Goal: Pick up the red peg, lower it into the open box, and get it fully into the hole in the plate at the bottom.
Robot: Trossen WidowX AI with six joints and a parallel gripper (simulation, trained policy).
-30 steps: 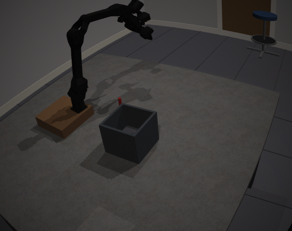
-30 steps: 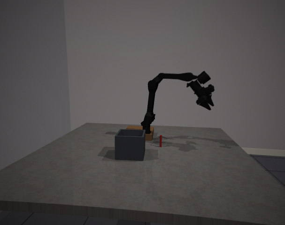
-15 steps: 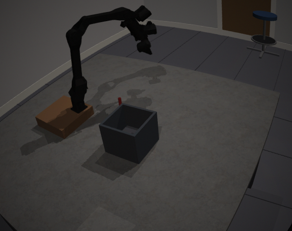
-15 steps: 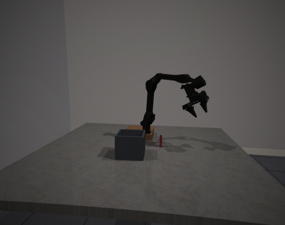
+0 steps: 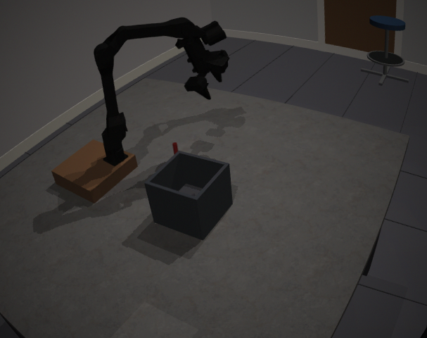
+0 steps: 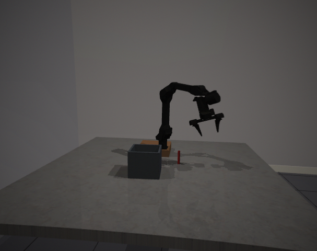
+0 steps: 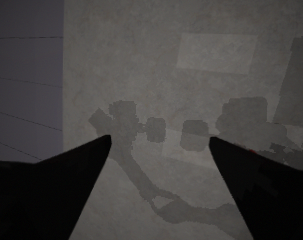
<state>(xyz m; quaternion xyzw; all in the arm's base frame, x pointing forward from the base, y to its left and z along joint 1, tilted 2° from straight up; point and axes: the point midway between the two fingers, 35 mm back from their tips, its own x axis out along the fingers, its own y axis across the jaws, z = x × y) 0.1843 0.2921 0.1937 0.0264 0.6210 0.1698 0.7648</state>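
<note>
My gripper tip is 170 mm to the left of the red peg, 160 mm above it and 40 mm past it. The rest, counted from my gripper tip: plate (330 mm to the right, 160 mm ahead, 150 mm below).
</note>
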